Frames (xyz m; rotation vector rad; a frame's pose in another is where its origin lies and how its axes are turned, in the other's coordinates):
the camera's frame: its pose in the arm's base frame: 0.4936 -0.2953 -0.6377 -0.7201 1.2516 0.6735
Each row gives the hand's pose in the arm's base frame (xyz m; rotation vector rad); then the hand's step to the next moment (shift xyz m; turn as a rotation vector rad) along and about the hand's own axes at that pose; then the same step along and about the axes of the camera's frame.
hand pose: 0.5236 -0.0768 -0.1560 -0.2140 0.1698 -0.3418
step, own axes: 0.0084 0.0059 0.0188 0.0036 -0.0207 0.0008
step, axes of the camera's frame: -0.0125 -0.0087 0.0151 -0.0068 -0.0105 -0.0169
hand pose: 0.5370 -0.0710 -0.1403 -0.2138 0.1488 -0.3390
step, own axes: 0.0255 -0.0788 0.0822 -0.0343 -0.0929 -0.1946
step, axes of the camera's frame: -0.0945 -0.0620 -0.0291 0.1352 0.0273 -0.1692
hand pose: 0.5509 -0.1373 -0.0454 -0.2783 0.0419 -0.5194
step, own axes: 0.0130 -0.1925 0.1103 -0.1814 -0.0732 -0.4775
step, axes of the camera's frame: -0.1772 -0.0474 -0.1255 0.3850 0.1871 -0.2882
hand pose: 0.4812 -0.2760 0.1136 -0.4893 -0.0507 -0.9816
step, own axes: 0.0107 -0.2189 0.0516 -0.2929 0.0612 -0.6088
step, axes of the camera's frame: -0.1634 0.0595 -0.1430 0.5870 0.2485 -0.2320
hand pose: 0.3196 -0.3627 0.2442 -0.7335 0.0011 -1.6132
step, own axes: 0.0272 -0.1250 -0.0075 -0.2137 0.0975 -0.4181
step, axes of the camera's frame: -0.0775 0.0823 -0.0603 0.4400 0.1351 -0.1346
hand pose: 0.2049 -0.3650 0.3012 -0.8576 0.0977 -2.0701
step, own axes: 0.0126 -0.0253 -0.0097 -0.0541 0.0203 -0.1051
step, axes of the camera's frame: -0.0135 0.0237 -0.0122 0.1090 0.0378 -0.0330
